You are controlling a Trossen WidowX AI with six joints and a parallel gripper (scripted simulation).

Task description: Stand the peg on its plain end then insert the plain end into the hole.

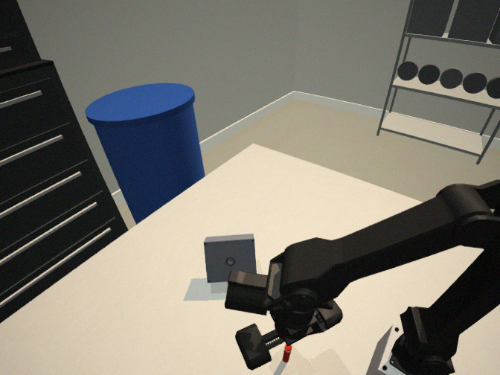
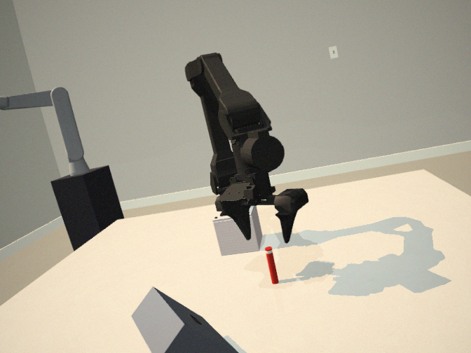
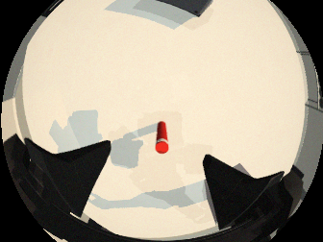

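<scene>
Right now the red peg is 4 cm below my gripper tip. Round my gripper tip: grey sloped panel (24 cm ahead, 9 cm to the right, 3 cm below).
</scene>
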